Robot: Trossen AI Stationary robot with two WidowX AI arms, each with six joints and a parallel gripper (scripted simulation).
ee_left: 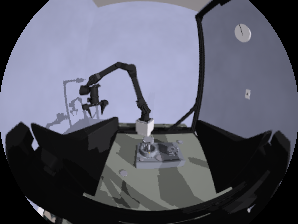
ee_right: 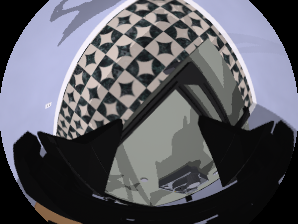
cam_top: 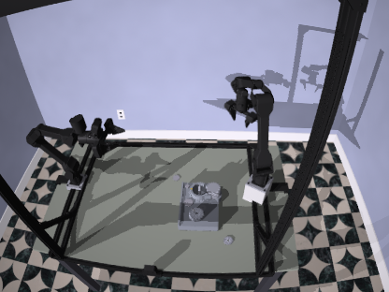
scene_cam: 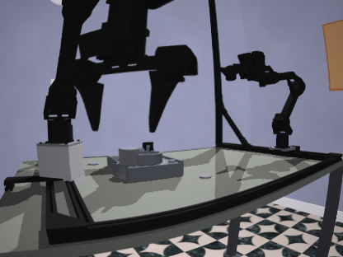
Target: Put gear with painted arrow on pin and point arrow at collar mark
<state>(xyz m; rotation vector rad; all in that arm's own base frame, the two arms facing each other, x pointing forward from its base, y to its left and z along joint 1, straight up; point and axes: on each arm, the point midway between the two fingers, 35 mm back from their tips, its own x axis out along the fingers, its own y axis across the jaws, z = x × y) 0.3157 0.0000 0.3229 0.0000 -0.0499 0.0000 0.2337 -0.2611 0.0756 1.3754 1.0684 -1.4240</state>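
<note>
Right now my right hand is 49 cm past the light grey toothed gear, 19 cm to the right of it and 13 cm above it.
</note>
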